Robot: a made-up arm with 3 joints.
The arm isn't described. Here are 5 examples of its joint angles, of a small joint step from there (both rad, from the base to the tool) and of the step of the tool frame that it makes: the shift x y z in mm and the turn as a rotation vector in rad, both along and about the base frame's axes.
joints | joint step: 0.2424 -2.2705 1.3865 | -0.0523 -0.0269 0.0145
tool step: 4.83 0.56 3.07 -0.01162 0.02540 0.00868
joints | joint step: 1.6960 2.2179 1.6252 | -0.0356 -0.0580 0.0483
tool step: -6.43 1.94 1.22 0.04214 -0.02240 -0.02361
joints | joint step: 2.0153 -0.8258 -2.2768 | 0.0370 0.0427 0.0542
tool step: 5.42 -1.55 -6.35 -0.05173 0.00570 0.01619
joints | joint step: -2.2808 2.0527 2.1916 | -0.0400 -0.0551 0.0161
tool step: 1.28 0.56 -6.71 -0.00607 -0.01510 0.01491
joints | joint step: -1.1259 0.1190 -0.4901 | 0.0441 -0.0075 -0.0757
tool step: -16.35 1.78 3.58 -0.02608 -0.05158 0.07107
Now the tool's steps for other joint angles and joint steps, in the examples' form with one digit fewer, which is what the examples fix.
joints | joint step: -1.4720 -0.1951 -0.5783 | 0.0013 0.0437 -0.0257
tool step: 9.7 0.7 1.1 -0.0069 0.0424 0.0248
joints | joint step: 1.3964 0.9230 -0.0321 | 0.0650 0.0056 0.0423
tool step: 11.3 -0.2 -25.0 0.0371 -0.0594 0.0204
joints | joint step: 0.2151 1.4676 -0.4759 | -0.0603 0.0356 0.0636
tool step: 27.2 -1.3 9.8 0.0170 0.0959 -0.0613
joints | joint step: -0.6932 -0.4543 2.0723 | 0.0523 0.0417 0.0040
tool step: -10.9 0.1 -1.2 0.0039 -0.0106 -0.0009
